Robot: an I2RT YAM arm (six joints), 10 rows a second.
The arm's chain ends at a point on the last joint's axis. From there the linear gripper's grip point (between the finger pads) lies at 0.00 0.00 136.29 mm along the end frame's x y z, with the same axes.
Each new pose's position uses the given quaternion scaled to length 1; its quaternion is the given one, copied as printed.
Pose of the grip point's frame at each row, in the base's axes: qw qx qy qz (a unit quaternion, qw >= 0); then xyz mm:
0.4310, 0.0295, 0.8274, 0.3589, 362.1, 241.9, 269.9
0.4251, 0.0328, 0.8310, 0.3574, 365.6, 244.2, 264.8
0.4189, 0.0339, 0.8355, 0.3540, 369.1, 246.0, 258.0
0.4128, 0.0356, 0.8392, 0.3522, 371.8, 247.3, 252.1
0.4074, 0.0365, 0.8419, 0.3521, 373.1, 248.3, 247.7
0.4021, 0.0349, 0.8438, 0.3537, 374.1, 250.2, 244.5
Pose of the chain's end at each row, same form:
0.4310, 0.0295, 0.8274, 0.3589, 262.0, 164.4, 320.4
0.4251, 0.0328, 0.8310, 0.3574, 266.1, 167.1, 317.0
0.4189, 0.0339, 0.8355, 0.3540, 270.4, 169.3, 312.3
0.4128, 0.0356, 0.8392, 0.3522, 274.0, 170.7, 308.1
0.4074, 0.0365, 0.8419, 0.3521, 276.1, 171.6, 305.0
0.4021, 0.0349, 0.8438, 0.3537, 278.3, 172.7, 302.6

